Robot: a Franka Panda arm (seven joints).
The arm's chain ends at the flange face. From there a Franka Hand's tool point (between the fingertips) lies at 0.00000 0.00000 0.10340 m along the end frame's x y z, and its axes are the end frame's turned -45 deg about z.
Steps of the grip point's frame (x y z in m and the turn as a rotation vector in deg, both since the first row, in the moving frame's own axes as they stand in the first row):
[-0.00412, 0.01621, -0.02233, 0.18, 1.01, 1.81]
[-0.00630, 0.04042, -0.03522, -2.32, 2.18, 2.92]
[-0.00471, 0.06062, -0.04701, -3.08, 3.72, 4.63]
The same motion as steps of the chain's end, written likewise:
[0.00747, 0.01588, -0.02231, 0.84, 0.59, 1.81]
[0.01839, 0.03271, -0.03506, -0.10, 3.18, 2.92]
[0.03084, 0.04666, -0.04664, 0.45, 4.81, 4.63]

